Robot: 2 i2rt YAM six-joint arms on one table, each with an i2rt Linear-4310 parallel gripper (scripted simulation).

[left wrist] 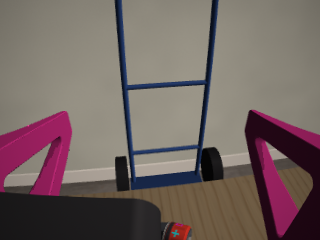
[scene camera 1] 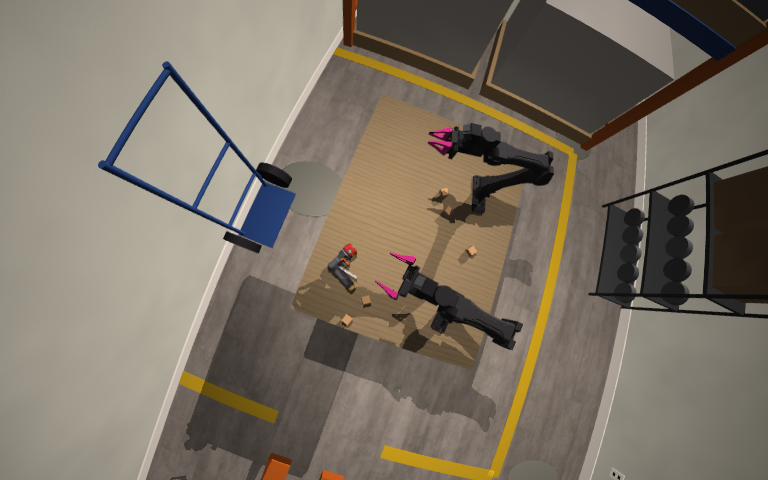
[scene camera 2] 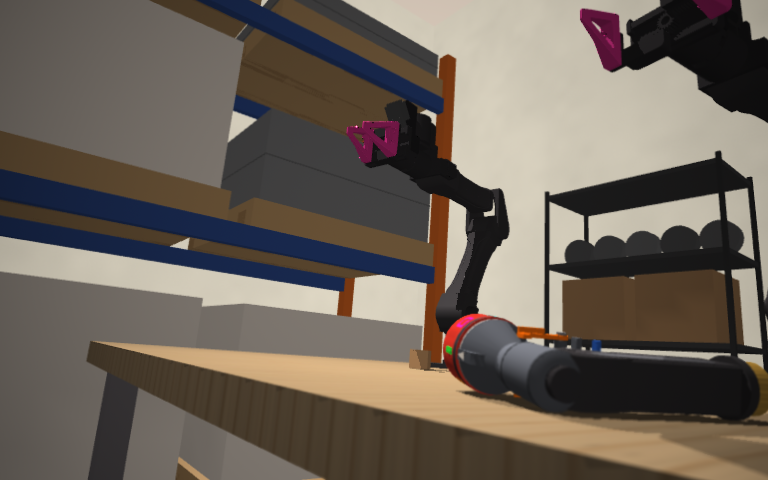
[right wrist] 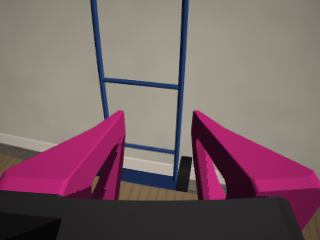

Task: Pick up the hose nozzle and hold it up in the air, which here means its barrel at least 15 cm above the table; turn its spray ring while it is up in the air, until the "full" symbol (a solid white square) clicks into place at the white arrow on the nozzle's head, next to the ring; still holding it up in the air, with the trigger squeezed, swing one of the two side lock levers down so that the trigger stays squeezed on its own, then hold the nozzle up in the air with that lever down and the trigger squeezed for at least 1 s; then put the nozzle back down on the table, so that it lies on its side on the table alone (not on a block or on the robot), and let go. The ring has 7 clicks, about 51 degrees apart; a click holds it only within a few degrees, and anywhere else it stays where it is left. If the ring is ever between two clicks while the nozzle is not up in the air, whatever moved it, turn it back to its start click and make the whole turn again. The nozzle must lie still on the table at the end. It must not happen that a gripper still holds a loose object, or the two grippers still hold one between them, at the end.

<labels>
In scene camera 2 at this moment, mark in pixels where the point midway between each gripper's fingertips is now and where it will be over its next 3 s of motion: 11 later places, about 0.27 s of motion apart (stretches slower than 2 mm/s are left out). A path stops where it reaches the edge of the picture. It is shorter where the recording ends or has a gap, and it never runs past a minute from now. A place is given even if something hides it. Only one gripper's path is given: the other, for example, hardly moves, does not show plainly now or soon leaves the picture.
The right gripper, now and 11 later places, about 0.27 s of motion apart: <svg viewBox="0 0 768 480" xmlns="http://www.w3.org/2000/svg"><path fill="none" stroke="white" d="M354 127L353 129L351 137L349 158L351 186L362 213L376 236L392 255L398 263L399 263L402 262L404 260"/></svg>
</labels>
